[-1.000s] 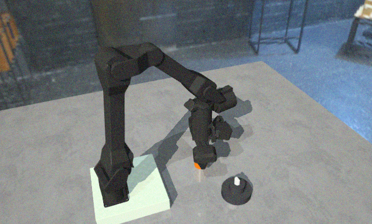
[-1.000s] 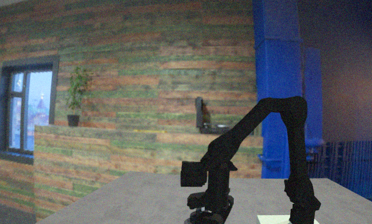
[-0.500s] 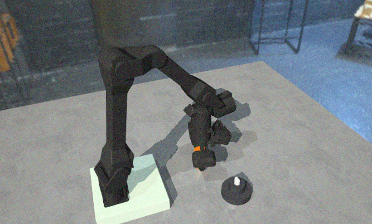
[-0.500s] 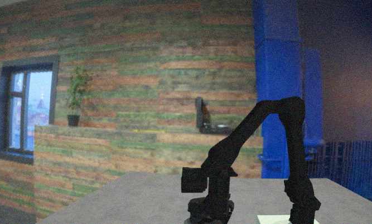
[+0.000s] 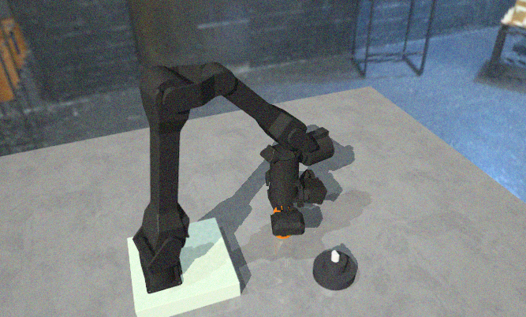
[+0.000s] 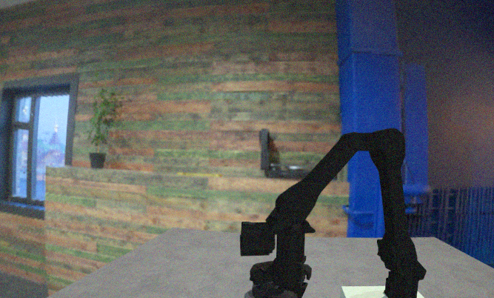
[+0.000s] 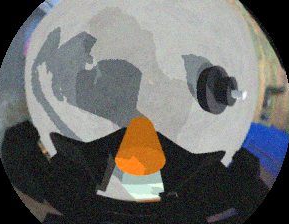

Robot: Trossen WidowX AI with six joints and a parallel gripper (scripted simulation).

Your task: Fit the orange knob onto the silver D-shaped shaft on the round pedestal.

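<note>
Now: the round black pedestal 14 cm to the right of my gripper tip, 5 cm ahead of it and 2 cm above it. Round my gripper tip: orange knob 3 cm above.
</note>
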